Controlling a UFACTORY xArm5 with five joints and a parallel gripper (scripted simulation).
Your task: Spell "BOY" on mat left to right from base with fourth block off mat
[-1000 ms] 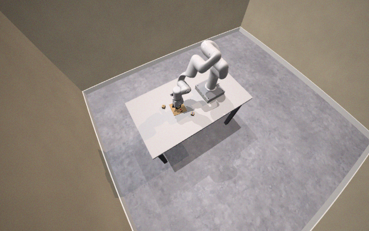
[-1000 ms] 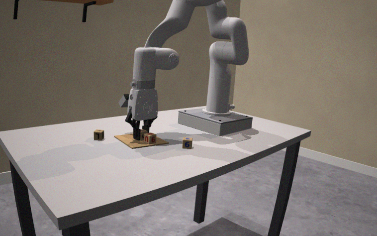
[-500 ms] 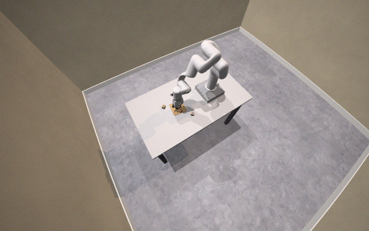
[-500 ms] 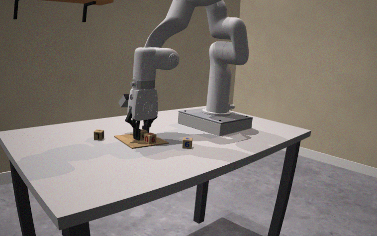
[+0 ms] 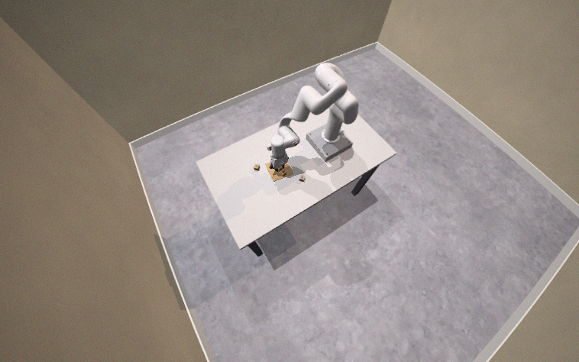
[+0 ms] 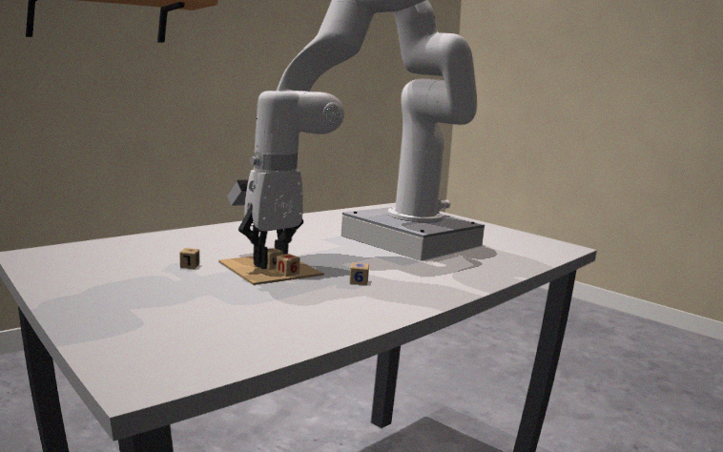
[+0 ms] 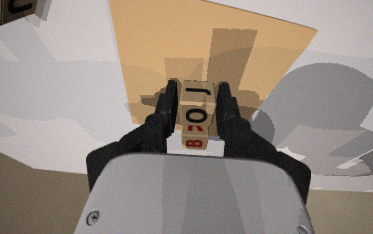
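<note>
The wooden block lies 1 cm below my hand. The rest, counted from my hand: tan mat: 2 cm below.
</note>
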